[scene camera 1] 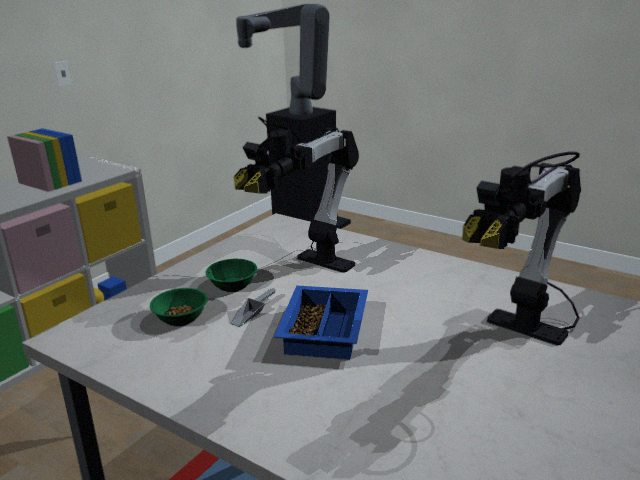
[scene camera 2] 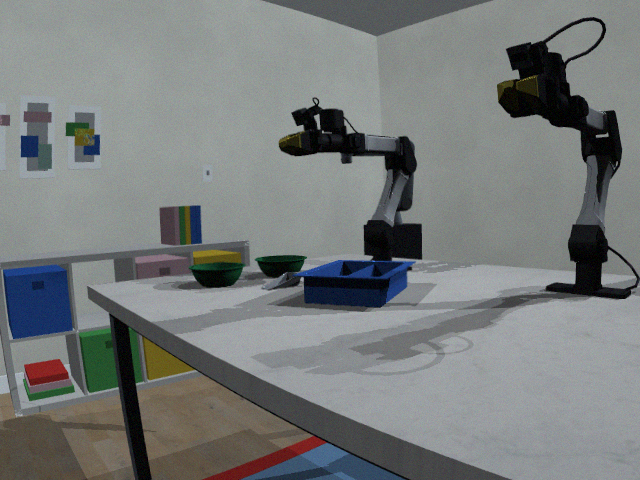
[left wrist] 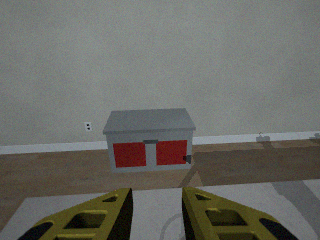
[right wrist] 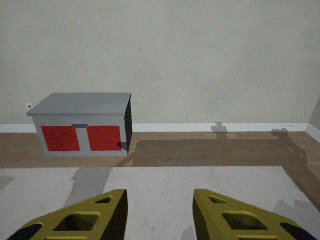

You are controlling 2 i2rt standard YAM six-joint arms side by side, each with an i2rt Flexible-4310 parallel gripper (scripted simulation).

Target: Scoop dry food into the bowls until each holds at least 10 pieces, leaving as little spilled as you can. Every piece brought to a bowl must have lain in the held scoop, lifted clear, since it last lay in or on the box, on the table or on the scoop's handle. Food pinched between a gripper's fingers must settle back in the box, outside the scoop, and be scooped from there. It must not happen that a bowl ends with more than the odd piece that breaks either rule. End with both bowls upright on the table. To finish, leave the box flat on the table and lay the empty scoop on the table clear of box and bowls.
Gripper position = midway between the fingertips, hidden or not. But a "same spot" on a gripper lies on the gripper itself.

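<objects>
The left gripper appears in scene camera 1, as do the right gripper, seen in scene camera 1 (239,188), and a blue box, seen in scene camera 1 (338,321). Both the left gripper and the right gripper are visible in scene camera 2 as well, and the blue box can be seen in scene camera 2 (354,290). The left gripper is in the left wrist view (157,196), while the right gripper is out of frame in the left wrist view, and the blue box is out of frame in the left wrist view too. The right gripper appears in the right wrist view; the left gripper is out of frame in the right wrist view, and the box is likewise out of frame in the right wrist view. On the left gripper, (scene camera 1: 496,237) and (scene camera 2: 534,81) are the same spot. For the right gripper, (right wrist: 209,208) and (scene camera 2: 284,138) are one and the same spot.
</objects>
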